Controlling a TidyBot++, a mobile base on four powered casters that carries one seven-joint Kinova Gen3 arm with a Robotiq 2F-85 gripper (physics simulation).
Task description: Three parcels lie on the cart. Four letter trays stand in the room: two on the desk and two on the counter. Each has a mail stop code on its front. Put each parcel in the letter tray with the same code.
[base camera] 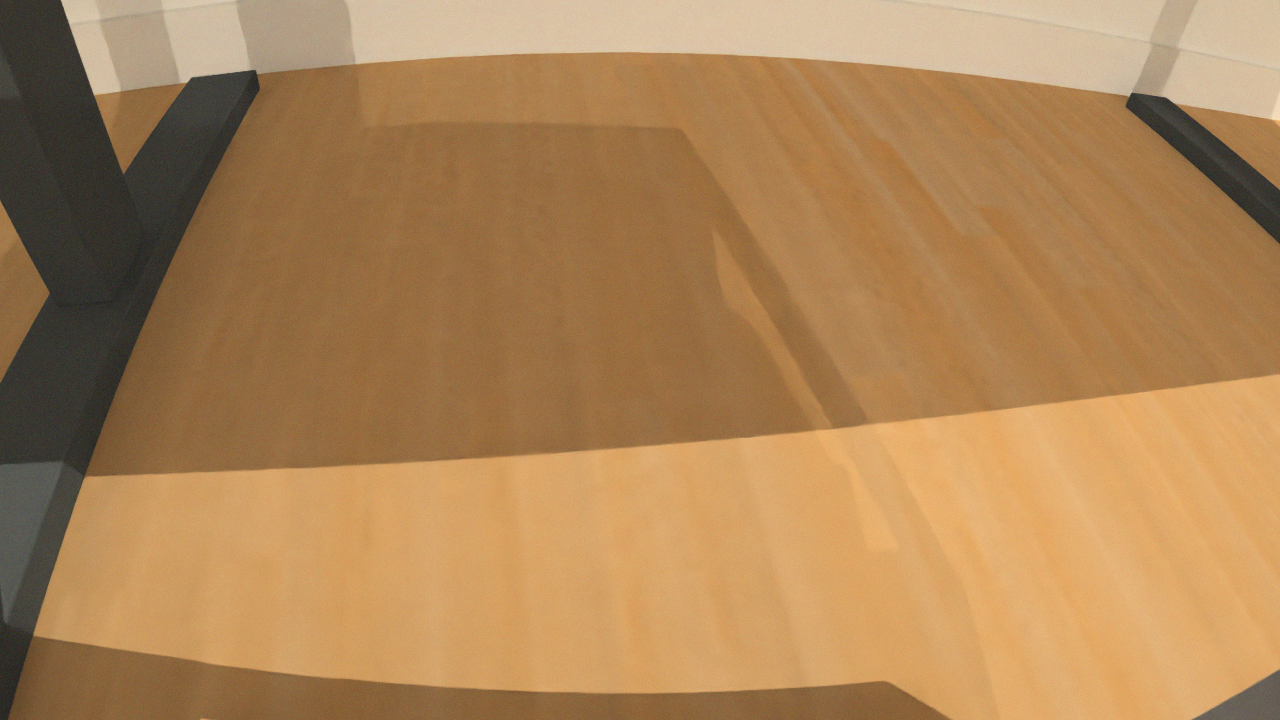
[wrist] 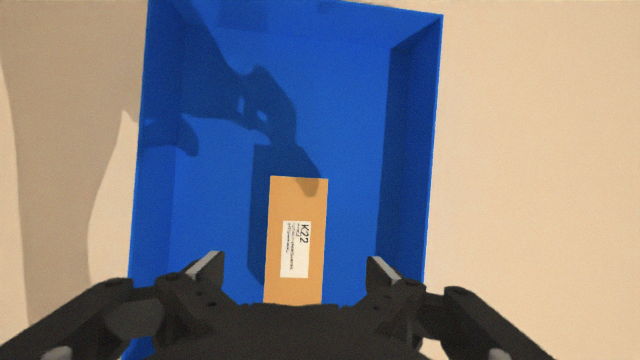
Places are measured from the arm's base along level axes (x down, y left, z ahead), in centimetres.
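Where they show: gripper, fingertip midpoint: (wrist: 296,269).
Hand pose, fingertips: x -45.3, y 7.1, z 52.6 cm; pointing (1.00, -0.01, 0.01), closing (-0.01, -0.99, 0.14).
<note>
Each offset is from my fingertips to the centre of the thing. Level surfaces: height alone.
An orange-brown parcel @[dx +10.1, dy +0.0, dz -0.9 cm] (wrist: 296,200) with a white label reading K22 lies in a blue letter tray @[dx +9.8, dy +1.5, dz +4.3 cm] (wrist: 433,150) in the wrist view. Its label faces up, and its near end is hidden behind the gripper body. My gripper (wrist: 296,269) is open and empty above the tray, with one finger to each side of the parcel and apart from it. The tray's near end is partly hidden by the gripper, and its front code does not show. The other parcels, the other trays and the cart's load do not show in these views.
The tray stands on a pale beige surface @[dx +12.9 cm] (wrist: 540,150). In the base camera view, a dark leg with a foot bar (base camera: 192,134) stands at the left and another dark foot bar (base camera: 1208,161) lies at the right. A pale wall (base camera: 626,26) is behind the wooden floor @[dx +84.9 cm] (base camera: 537,555).
</note>
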